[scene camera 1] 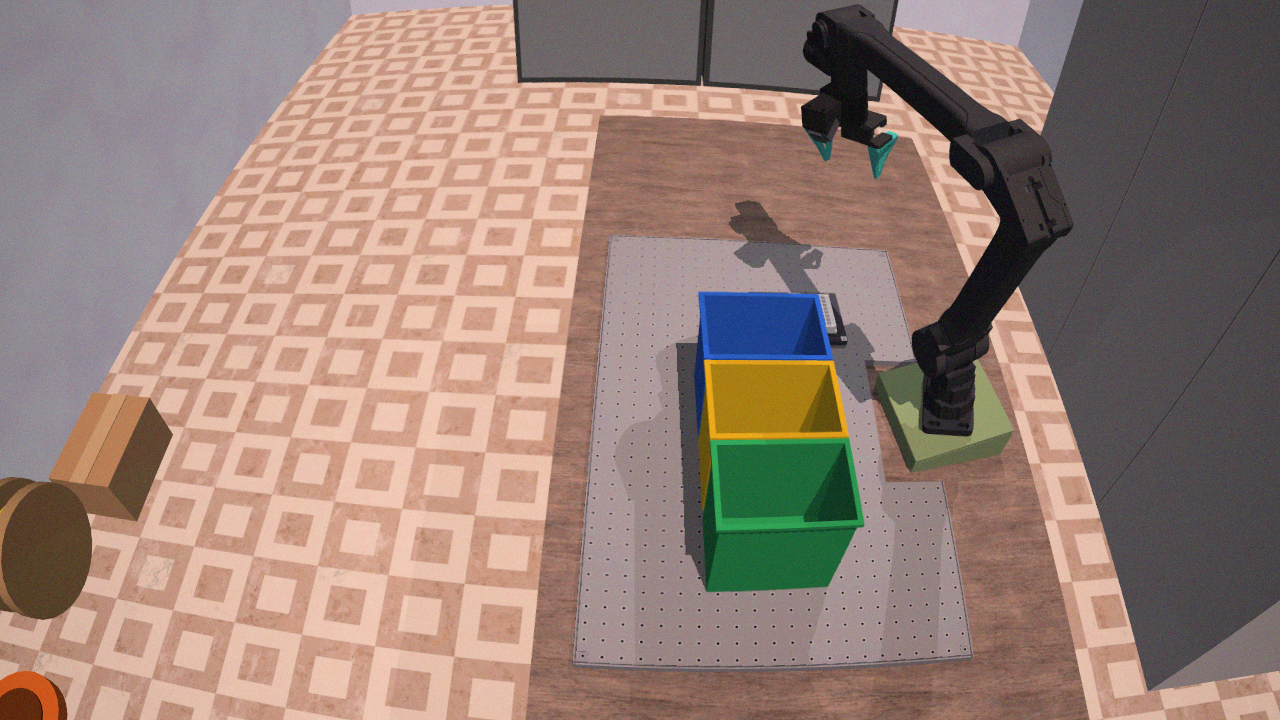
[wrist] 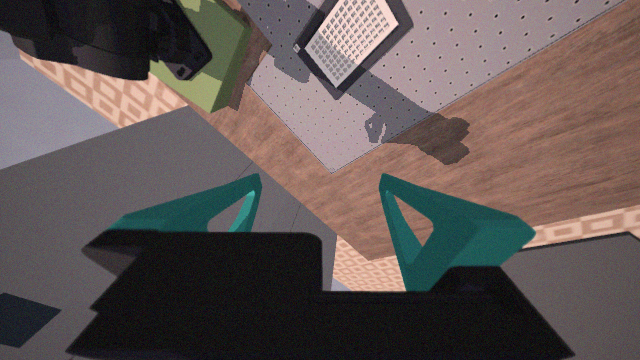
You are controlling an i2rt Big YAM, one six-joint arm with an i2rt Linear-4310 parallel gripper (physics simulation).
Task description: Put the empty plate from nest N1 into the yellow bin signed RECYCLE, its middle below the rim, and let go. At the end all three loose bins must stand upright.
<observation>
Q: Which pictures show the yellow bin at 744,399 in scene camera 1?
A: Scene camera 1 only.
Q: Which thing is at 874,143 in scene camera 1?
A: The gripper.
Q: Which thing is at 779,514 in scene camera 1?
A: A green bin.
</observation>
